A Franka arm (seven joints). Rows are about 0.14 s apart.
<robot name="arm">
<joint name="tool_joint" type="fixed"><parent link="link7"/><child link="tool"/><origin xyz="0 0 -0.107" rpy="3.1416 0 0"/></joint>
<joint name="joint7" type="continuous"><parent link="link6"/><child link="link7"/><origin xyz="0.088 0 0"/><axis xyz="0 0 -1"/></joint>
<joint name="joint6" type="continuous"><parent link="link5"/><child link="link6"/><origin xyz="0 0 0"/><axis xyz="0 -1 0"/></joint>
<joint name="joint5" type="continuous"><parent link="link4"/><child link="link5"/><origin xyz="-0.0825 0 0.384"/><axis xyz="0 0 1"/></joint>
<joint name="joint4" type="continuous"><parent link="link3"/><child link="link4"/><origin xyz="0.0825 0 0"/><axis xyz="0 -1 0"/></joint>
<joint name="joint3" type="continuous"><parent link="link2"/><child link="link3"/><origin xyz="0 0 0.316"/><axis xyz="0 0 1"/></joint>
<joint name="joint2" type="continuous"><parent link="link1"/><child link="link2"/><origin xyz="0 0 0"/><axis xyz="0 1 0"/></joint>
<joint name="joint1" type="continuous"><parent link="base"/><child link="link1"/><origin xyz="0 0 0.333"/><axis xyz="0 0 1"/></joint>
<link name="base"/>
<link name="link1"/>
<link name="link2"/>
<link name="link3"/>
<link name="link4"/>
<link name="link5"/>
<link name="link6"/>
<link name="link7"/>
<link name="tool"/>
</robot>
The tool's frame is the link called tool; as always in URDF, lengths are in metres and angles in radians. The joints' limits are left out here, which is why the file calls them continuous.
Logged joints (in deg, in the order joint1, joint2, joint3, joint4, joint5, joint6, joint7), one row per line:
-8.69, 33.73, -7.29, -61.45, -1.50, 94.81, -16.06
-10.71, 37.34, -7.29, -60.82, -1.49, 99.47, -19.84
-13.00, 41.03, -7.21, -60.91, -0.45, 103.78, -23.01
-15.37, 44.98, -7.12, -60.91, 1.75, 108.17, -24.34
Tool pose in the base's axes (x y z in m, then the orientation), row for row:
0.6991, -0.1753, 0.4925, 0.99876, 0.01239, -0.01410, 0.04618
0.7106, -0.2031, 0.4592, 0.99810, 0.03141, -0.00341, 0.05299
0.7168, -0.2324, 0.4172, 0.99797, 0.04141, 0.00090, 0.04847
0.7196, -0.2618, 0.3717, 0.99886, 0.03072, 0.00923, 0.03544
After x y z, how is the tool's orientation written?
As a quaternion, x y z w.
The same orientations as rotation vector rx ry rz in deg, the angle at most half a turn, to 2 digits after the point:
174.68, 2.17, -2.47
173.84, 5.47, -0.59
174.29, 7.23, 0.16
175.85, 5.41, 1.62

